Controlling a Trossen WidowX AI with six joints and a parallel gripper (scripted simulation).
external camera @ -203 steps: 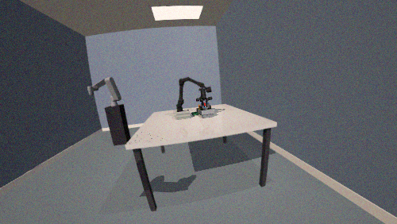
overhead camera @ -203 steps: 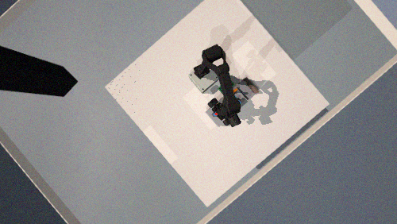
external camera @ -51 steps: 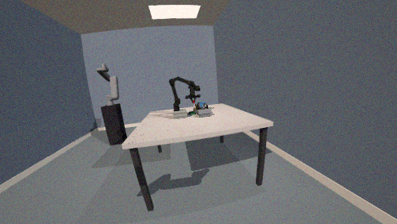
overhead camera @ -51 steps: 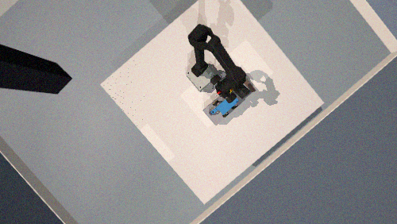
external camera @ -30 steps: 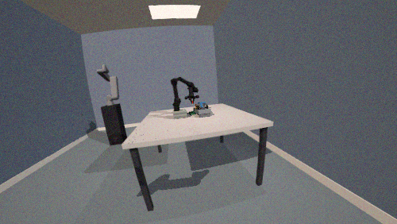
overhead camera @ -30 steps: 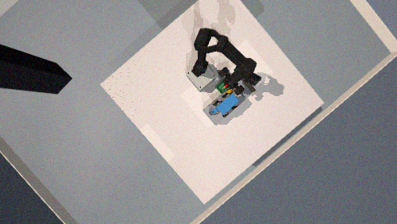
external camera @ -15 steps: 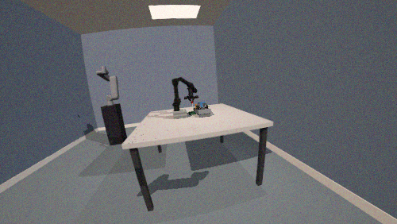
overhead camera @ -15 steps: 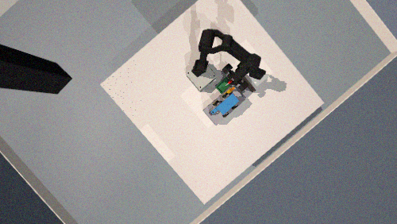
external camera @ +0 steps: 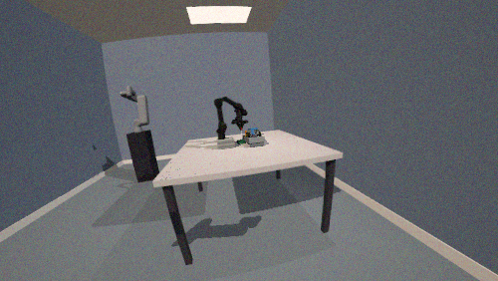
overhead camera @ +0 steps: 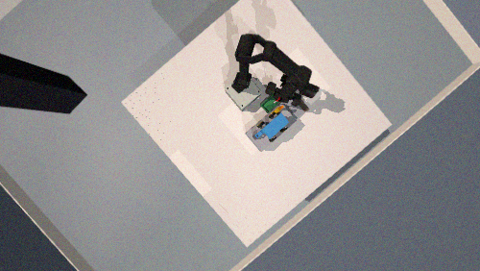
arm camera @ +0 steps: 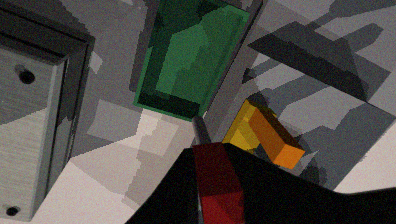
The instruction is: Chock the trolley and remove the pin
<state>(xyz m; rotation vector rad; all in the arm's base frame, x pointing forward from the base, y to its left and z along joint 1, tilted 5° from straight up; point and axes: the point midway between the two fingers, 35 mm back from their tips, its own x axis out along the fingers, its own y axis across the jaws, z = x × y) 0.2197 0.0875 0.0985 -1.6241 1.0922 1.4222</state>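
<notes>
Right now my gripper tip is right at the red-headed stop pin. Also, from my gripper tip: yellow chock: 50 mm ahead, 20 mm to the right, 50 mm below; green tray: 10 mm behind, 140 mm below; blue trolley: 100 mm ahead, 120 mm to the right, 20 mm below.
</notes>
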